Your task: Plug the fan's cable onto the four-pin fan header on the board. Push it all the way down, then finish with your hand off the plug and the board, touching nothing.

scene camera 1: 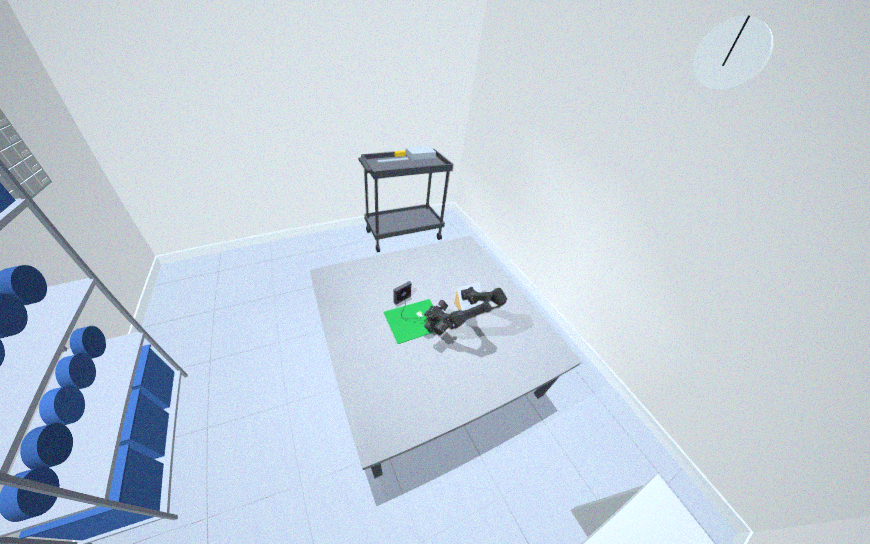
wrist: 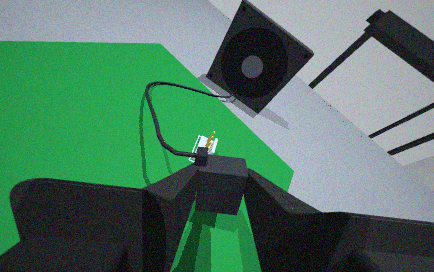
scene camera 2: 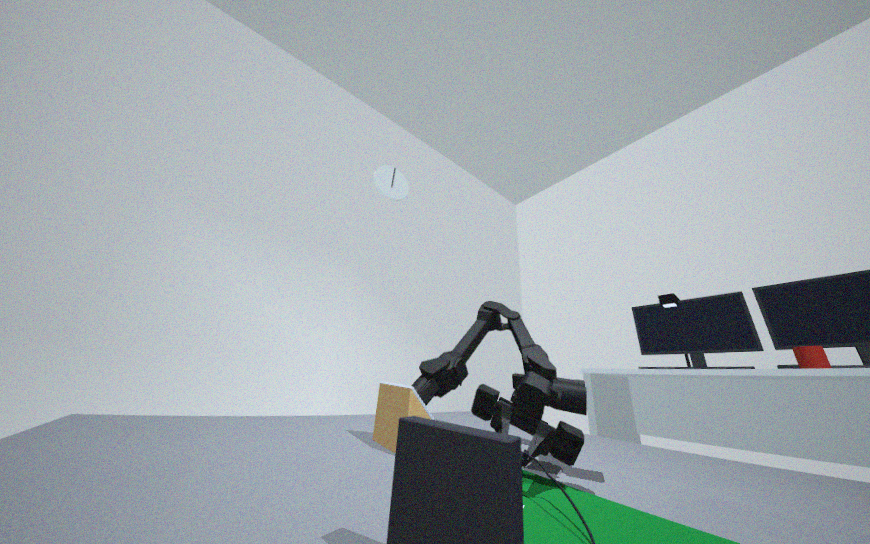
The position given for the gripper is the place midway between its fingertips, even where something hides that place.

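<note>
Scene camera 1 shows a green board (scene camera 1: 404, 330), while scene camera 2 shows the gripper (scene camera 2: 512, 458). The wrist view has a dark plug (wrist: 222, 180) in it, along with the gripper (wrist: 221, 171) and the green board (wrist: 81, 114).
</note>
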